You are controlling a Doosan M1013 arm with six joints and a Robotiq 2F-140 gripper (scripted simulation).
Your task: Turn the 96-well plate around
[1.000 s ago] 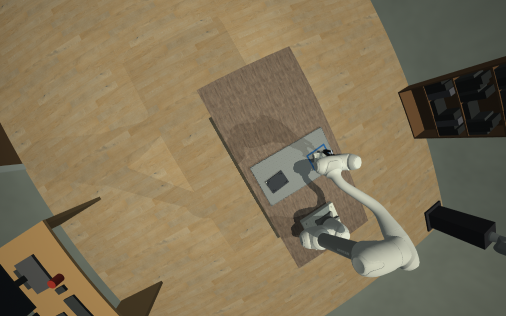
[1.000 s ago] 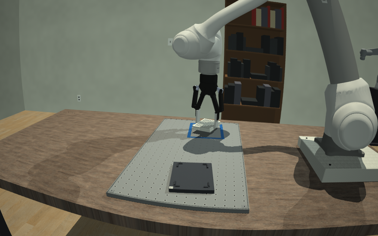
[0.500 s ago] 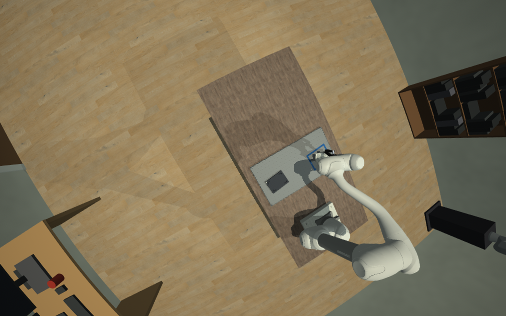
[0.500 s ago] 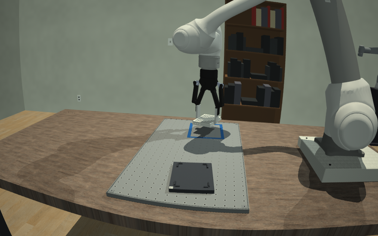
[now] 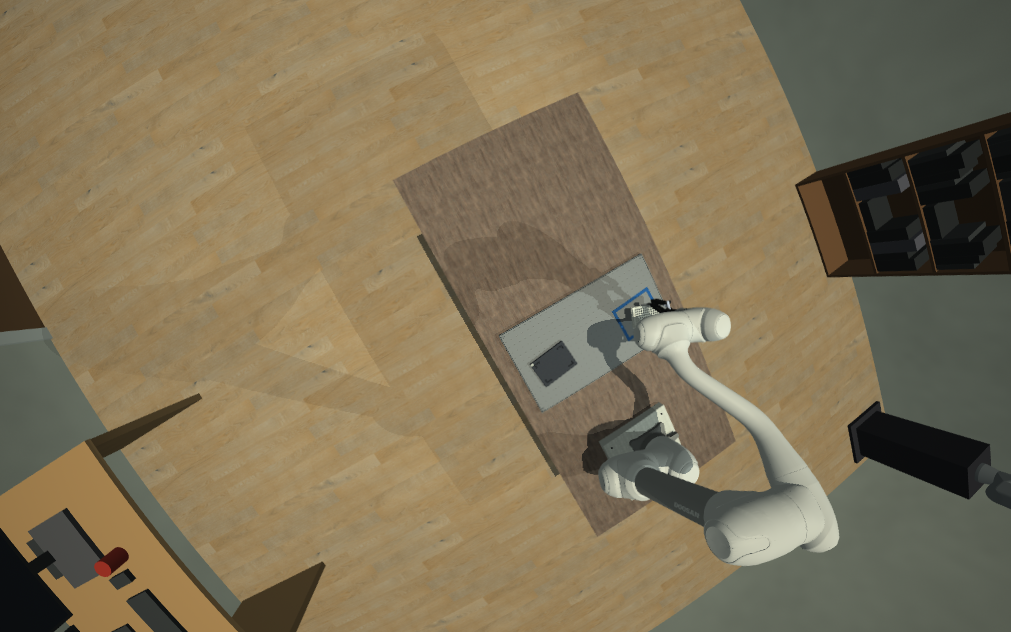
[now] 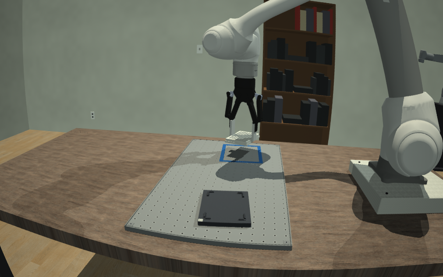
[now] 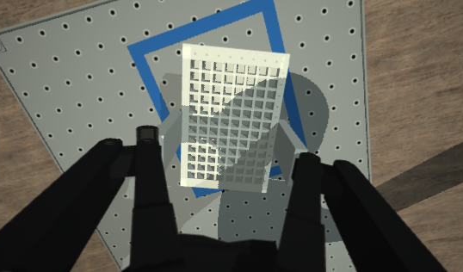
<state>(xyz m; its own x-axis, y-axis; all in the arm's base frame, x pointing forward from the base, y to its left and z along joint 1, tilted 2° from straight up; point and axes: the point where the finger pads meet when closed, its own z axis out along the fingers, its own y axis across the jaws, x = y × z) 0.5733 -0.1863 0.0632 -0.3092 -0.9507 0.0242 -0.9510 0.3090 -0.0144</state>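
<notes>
The white 96-well plate is 2 cm below my hand. The rest, counted from my hand: A1 label: 51 cm to the left, 7 cm below, 3 cm ahead; dark plate nest N1: 42 cm to the left, 8 cm below, 1 cm behind.
</notes>
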